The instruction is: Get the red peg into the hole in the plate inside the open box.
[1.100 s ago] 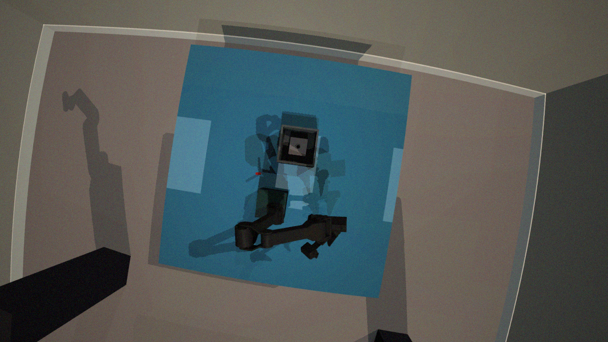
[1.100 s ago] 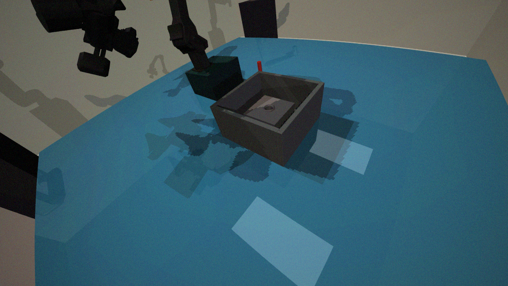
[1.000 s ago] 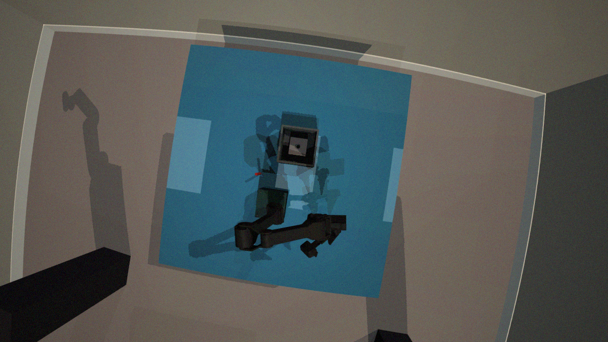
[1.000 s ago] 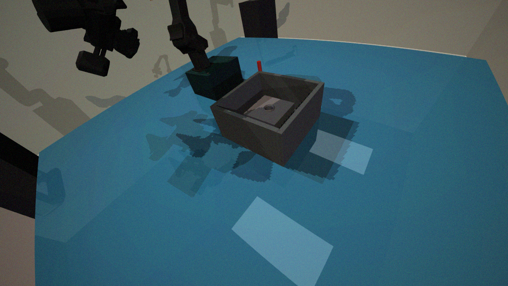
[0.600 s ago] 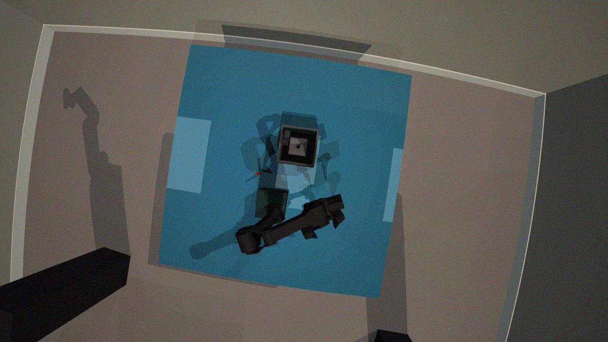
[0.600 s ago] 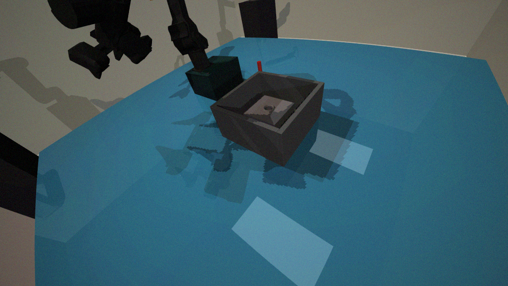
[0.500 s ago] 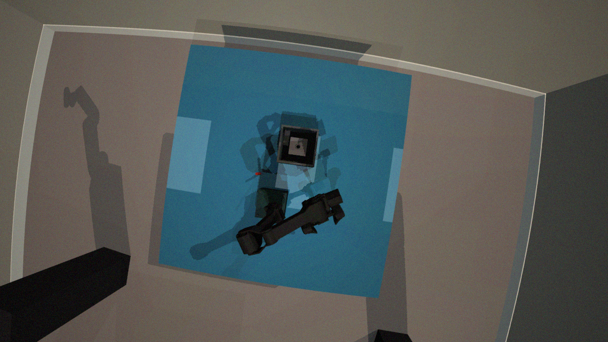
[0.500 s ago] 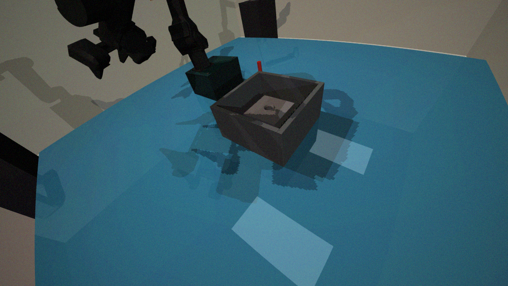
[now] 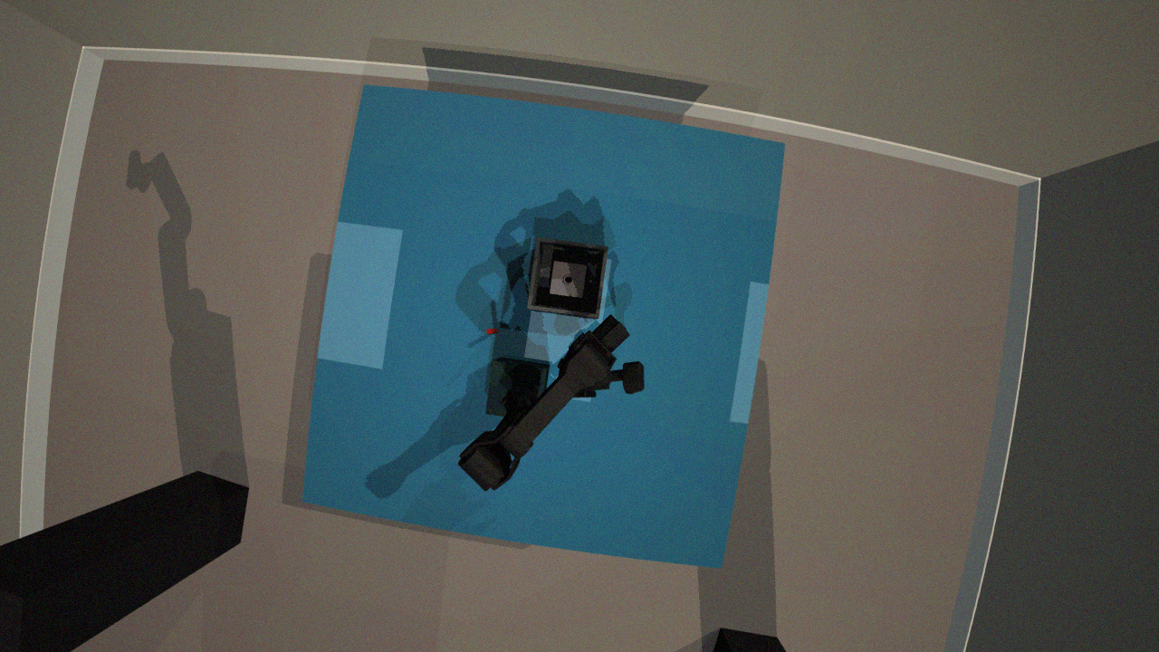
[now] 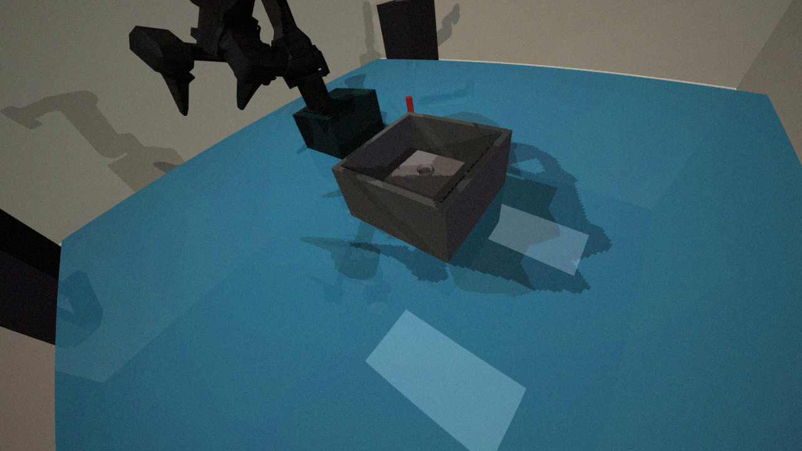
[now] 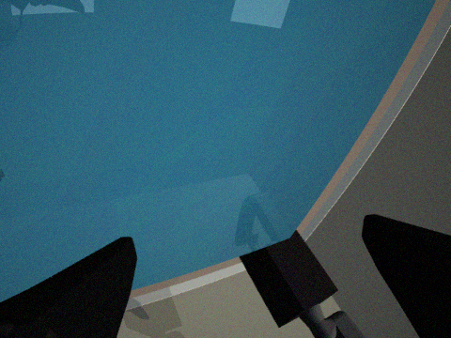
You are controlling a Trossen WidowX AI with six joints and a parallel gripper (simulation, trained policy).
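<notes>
My gripper tip is now 35 cm to the right of the red peg, 15 cm above it and 7 cm short of it. From my gripper tip the other things lie so: box: 25 cm ahead, 18 cm to the left, 17 cm below; grey plate: 25 cm ahead, 18 cm to the left, 15 cm below.
</notes>
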